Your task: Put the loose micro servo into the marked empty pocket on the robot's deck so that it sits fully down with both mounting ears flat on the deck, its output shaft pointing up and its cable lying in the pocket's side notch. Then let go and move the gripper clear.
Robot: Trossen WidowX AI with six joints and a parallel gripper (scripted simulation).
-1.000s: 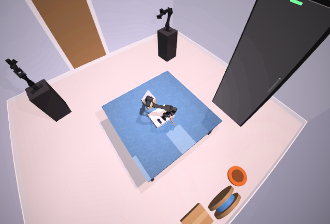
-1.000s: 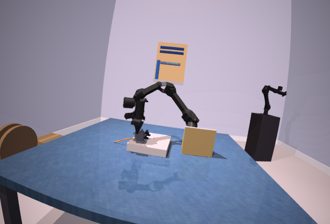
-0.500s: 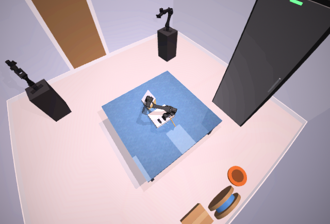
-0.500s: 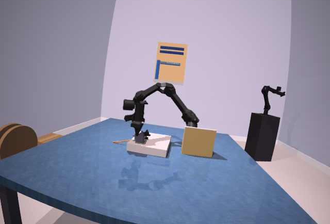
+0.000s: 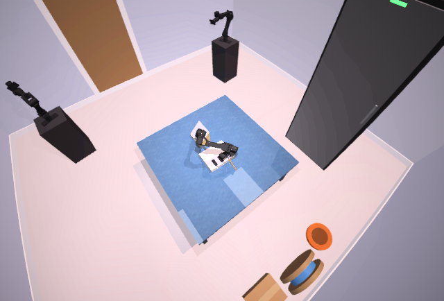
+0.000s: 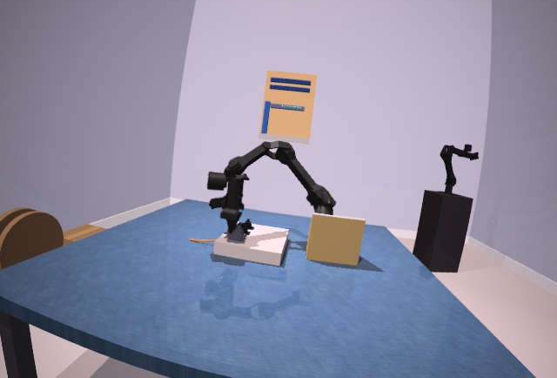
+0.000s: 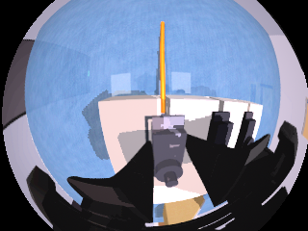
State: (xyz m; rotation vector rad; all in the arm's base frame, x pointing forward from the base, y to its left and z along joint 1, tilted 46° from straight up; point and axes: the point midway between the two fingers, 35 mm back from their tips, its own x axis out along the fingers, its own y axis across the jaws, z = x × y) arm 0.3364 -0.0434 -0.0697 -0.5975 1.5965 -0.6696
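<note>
Right now the white robot deck is 130 mm behind my gripper tip, 60 mm to the right of it and 40 mm below it.
</note>
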